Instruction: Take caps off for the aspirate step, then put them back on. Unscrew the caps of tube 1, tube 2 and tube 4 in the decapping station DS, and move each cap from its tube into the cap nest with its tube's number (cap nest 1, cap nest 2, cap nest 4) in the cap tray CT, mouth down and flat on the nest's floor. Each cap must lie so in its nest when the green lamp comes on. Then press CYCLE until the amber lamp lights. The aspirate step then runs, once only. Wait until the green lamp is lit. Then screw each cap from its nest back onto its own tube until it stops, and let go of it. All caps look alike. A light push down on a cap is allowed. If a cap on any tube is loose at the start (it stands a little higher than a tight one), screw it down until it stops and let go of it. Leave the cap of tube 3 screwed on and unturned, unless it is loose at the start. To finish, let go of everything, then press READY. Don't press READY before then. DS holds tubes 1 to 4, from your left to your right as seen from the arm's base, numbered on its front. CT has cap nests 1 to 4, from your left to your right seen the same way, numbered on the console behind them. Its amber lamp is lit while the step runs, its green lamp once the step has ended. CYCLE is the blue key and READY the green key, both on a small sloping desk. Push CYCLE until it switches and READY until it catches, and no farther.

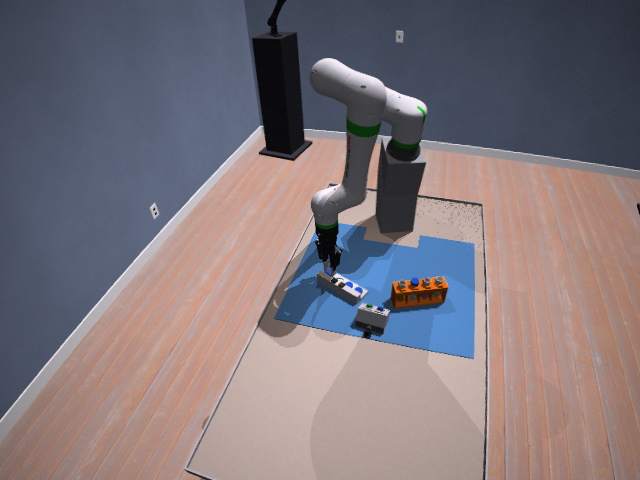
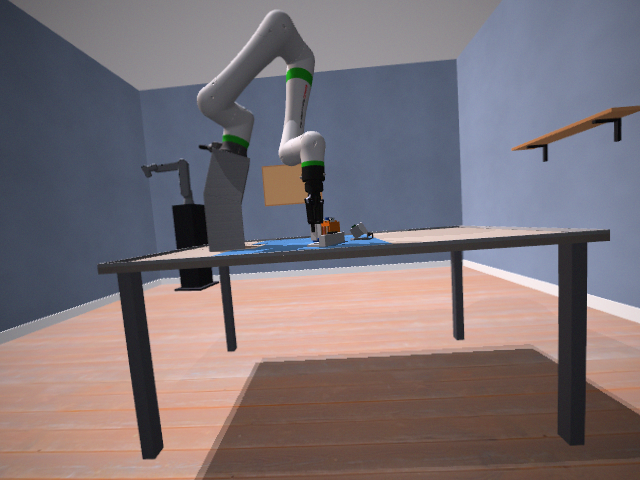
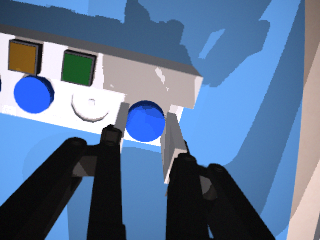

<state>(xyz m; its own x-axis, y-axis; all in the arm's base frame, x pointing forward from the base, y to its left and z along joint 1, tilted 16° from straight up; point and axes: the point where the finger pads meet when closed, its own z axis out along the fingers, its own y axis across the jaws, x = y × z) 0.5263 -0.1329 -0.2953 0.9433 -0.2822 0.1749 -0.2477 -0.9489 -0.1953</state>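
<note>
The blue key is 280 mm to the left of my hand, 140 mm ahead of it and 10 mm above it. Round my hand: green key 240 mm to the left, 140 mm ahead, 10 mm above; then small sloping desk 260 mm to the left, 160 mm ahead.
</note>
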